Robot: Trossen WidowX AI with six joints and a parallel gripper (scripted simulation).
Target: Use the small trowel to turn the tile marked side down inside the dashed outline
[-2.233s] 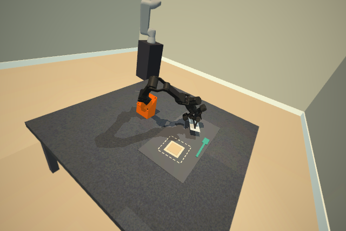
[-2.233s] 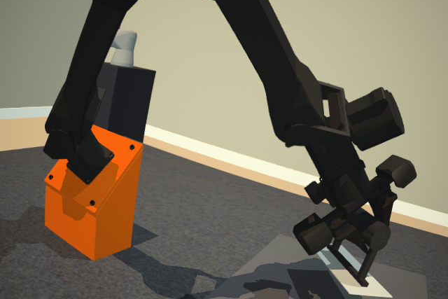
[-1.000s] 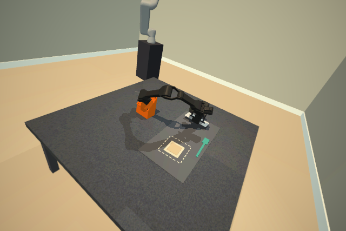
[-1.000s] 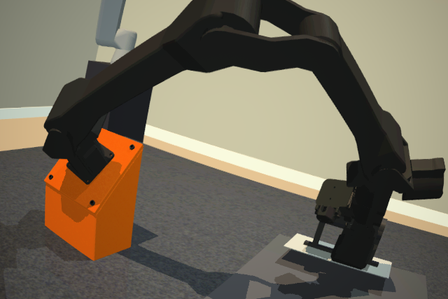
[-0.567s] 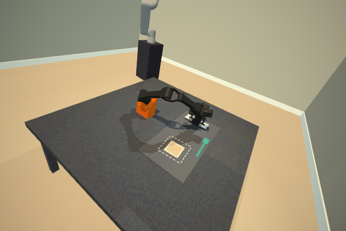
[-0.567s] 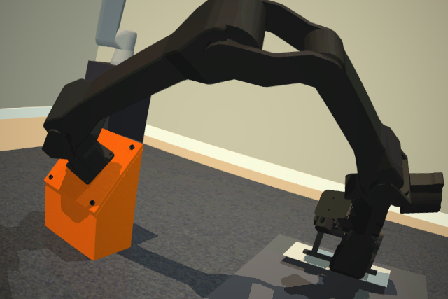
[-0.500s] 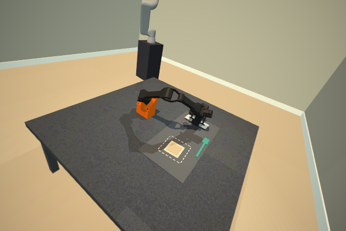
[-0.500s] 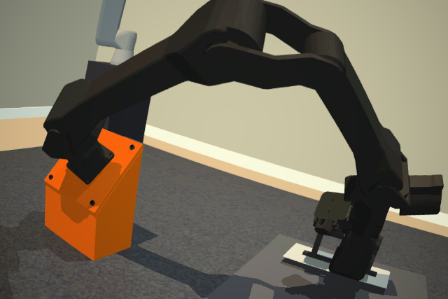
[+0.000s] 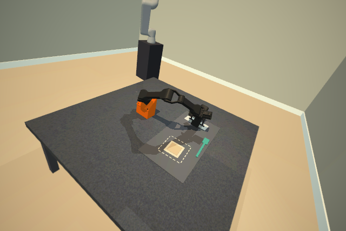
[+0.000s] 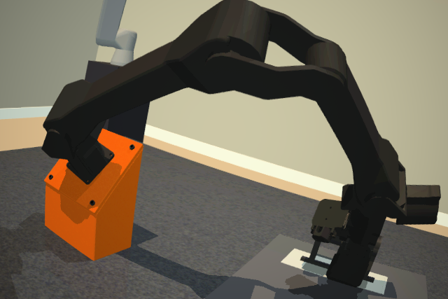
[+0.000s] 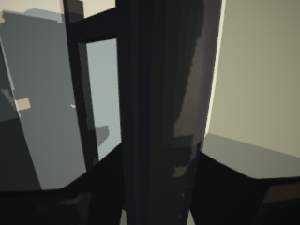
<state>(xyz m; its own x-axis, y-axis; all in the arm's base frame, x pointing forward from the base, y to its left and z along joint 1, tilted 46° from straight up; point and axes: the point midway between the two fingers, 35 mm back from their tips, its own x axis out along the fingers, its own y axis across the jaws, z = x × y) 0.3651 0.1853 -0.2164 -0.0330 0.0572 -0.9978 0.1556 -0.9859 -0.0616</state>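
My gripper tip is 2 cm to the left of the dark handled tool and 1 cm above it. Round my gripper tip: grey mat 25 cm to the right, 7 cm below, 4 cm ahead; then cream tile 40 cm to the right, 6 cm ahead, 5 cm below; then teal trowel 21 cm to the right, 17 cm ahead, 4 cm below.
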